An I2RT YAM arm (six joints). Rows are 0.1 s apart.
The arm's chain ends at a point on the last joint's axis. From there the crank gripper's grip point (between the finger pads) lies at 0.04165 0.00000 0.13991 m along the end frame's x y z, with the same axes.
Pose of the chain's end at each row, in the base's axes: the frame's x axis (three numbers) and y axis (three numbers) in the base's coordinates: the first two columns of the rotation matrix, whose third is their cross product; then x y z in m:
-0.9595, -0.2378, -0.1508, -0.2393, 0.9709, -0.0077, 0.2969, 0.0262, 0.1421
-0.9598, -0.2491, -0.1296, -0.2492, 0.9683, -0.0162, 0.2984, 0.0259, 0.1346
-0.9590, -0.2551, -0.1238, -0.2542, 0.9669, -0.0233, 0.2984, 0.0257, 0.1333
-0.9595, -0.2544, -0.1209, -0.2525, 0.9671, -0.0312, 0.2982, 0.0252, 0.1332
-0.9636, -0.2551, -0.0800, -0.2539, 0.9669, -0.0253, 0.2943, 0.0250, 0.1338
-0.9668, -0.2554, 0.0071, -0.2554, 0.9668, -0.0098, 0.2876, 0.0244, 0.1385
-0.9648, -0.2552, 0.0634, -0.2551, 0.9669, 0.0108, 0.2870, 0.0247, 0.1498
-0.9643, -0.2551, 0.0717, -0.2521, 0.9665, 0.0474, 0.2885, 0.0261, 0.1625
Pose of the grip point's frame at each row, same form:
-0.9595, -0.2378, -0.1508, -0.2393, 0.9709, -0.0077, 0.2777, 0.0203, -0.0025
-0.9598, -0.2491, -0.1296, -0.2492, 0.9683, -0.0162, 0.2765, 0.0179, -0.0095
-0.9590, -0.2551, -0.1238, -0.2542, 0.9669, -0.0233, 0.2760, 0.0164, -0.0107
-0.9595, -0.2544, -0.1209, -0.2525, 0.9671, -0.0312, 0.2757, 0.0147, -0.0106
-0.9636, -0.2551, -0.0800, -0.2539, 0.9669, -0.0253, 0.2659, 0.0138, -0.0089
-0.9668, -0.2554, 0.0071, -0.2554, 0.9668, -0.0098, 0.2467, 0.0122, -0.0011
-0.9648, -0.2552, 0.0634, -0.2551, 0.9669, 0.0108, 0.2379, 0.0133, 0.0128
-0.9643, -0.2551, 0.0717, -0.2521, 0.9665, 0.0474, 0.2369, 0.0193, 0.0261

